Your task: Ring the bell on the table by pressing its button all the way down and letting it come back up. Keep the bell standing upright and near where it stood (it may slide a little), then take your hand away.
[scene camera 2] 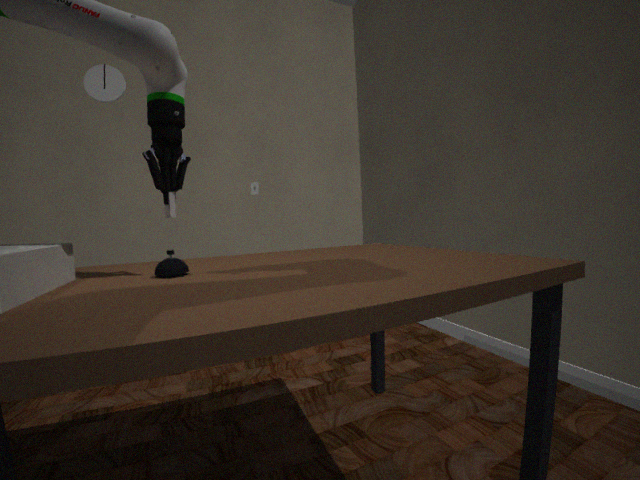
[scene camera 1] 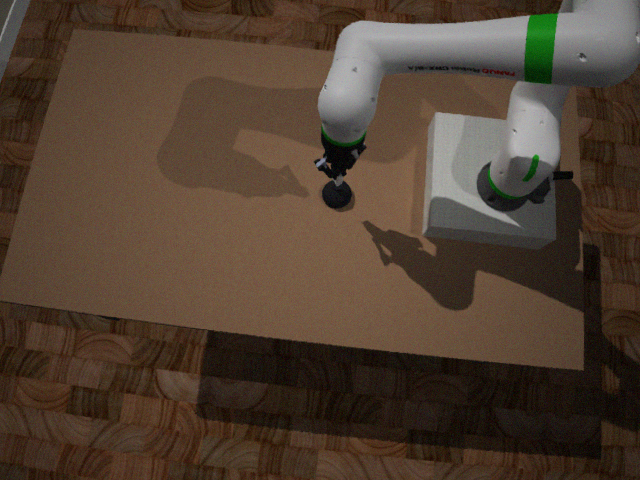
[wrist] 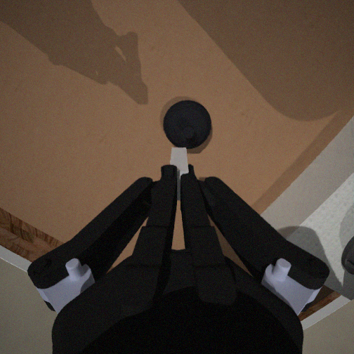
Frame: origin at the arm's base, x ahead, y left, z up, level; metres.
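Seen in the pictures: gripper, fingertip midpoint: (scene camera 2: 170, 217) (scene camera 1: 336, 180); arm's base at its link origin: (scene camera 1: 503, 186).
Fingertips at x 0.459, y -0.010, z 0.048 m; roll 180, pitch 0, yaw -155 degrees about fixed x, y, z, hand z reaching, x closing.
Observation:
Offsets run from my fingertips to a thing's top centre. Level surfaces: height alone.
A black dome-shaped bell {dx -0.008, dy -0.016, dz -0.086 m} (scene camera 1: 336, 195) (scene camera 2: 171, 268) (wrist: 187, 124) stands upright on the brown table {dz -0.152 m} (scene camera 1: 170, 258) (scene camera 2: 465, 268). Its small button {dx -0.008, dy -0.016, dz -0.086 m} (scene camera 2: 170, 252) stands up above the dome in scene camera 2. My gripper (scene camera 1: 338, 180) (scene camera 2: 170, 212) (wrist: 178, 158) is shut and empty, pointing down with its light fingertips together. It hangs above the bell, with a clear gap between the fingertips and the button in scene camera 2. In the wrist view the fingertips show just below the bell's edge.
A white base block (scene camera 1: 480, 235) (scene camera 2: 38, 276) carries the arm at the right of the table in scene camera 1. Shadows of the arm fall across the table. A wall with a round clock (scene camera 2: 104, 82) stands behind.

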